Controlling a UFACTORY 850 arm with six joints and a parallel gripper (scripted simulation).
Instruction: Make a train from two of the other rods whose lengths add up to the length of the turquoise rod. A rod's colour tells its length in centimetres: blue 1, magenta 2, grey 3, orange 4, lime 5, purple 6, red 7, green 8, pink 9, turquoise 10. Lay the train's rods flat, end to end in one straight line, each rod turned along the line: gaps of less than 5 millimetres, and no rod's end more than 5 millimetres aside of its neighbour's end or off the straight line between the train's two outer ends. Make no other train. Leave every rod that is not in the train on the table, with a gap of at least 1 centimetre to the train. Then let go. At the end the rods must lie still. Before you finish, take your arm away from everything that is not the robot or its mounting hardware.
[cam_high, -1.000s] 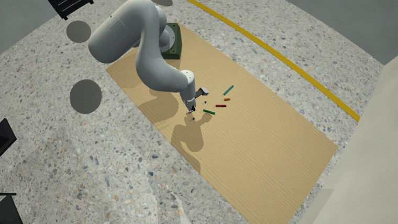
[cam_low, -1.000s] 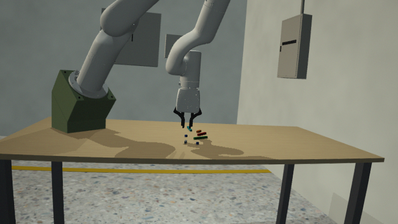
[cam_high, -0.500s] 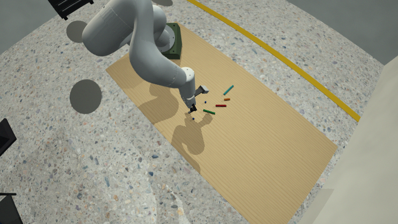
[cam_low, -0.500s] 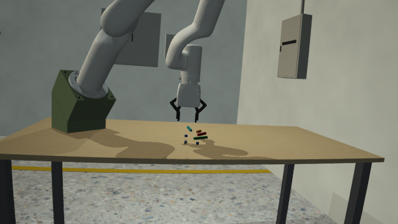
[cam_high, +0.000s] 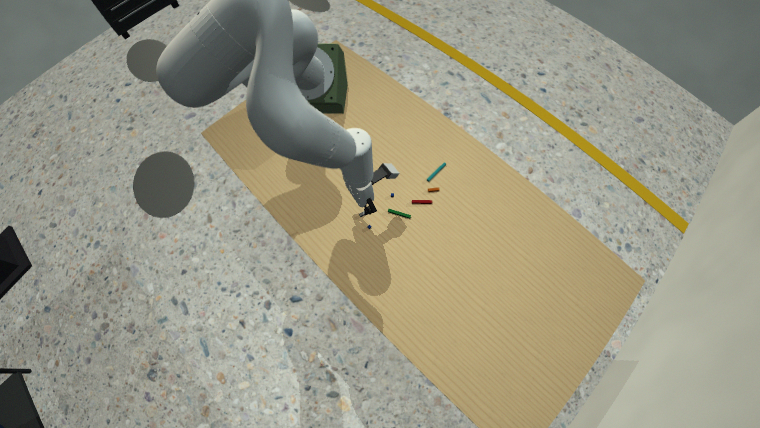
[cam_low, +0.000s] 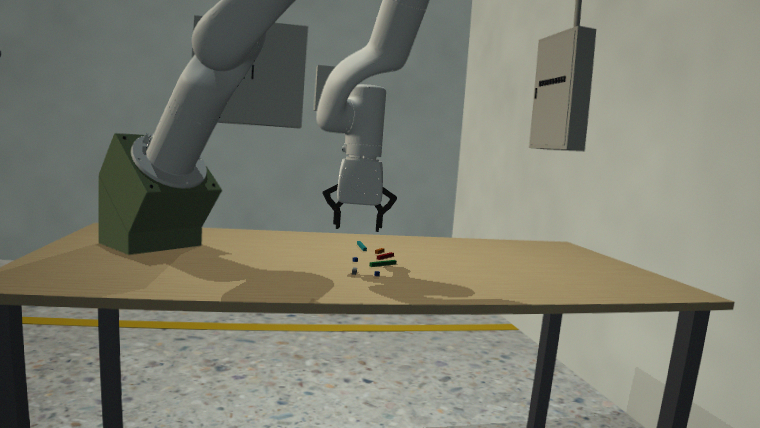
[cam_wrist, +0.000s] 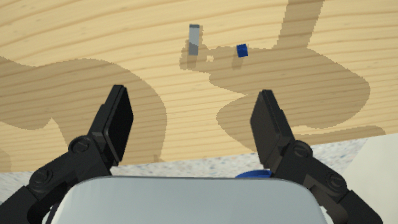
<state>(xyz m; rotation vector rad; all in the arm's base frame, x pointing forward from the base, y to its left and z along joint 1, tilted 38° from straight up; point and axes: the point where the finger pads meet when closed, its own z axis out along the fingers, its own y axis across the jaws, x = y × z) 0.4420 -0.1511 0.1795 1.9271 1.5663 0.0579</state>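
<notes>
Right now my hand is 13 cm short of the red rod, 16 cm to the right of it and 11 cm above it. From my hand the other things lie so: grey rod 11 cm below; green rod 9 cm ahead, 8 cm to the left, 11 cm below; orange rod 13 cm ahead, 23 cm to the left, 11 cm below.
</notes>
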